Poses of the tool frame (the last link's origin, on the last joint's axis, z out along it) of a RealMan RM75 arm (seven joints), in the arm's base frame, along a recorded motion.
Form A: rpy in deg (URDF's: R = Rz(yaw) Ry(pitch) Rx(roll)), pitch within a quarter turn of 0, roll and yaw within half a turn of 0; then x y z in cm.
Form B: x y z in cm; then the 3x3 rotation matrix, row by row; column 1 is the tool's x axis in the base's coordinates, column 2 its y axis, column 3 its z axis. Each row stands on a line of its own. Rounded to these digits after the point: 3 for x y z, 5 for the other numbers.
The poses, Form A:
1: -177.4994, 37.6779, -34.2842, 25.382, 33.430, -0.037
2: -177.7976, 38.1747, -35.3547, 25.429, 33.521, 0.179
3: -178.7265, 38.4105, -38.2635, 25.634, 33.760, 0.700
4: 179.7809, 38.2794, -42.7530, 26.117, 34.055, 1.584
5: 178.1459, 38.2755, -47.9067, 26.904, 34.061, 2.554
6: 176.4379, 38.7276, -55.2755, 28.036, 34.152, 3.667
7: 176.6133, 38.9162, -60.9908, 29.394, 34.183, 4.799
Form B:
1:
25.382, 33.430, -0.037
0.65395, -0.58480, -0.47997
-0.44583, -0.81045, 0.38002
-0.61122, -0.03453, -0.79071

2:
25.429, 33.521, 0.179
0.64116, -0.59758, -0.48147
-0.45488, -0.80124, 0.38871
-0.61806, -0.03021, -0.78555

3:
25.634, 33.760, 0.700
0.61524, -0.62997, -0.47394
-0.48525, -0.77643, 0.40211
-0.62129, -0.01742, -0.78339

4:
26.117, 34.055, 1.584
0.57641, -0.67709, -0.45748
-0.53289, -0.73589, 0.41773
-0.61950, 0.00300, -0.78499

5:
26.904, 34.061, 2.554
0.52624, -0.72823, -0.43903
-0.58254, -0.68486, 0.43773
-0.61944, 0.02540, -0.78463

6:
28.036, 34.152, 3.667
0.44439, -0.79817, -0.40675
-0.64119, -0.60048, 0.47781
-0.62562, 0.04847, -0.77862

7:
29.394, 34.183, 4.799
0.37732, -0.85502, -0.35577
-0.68045, -0.51656, 0.51976
-0.62818, 0.04596, -0.77671

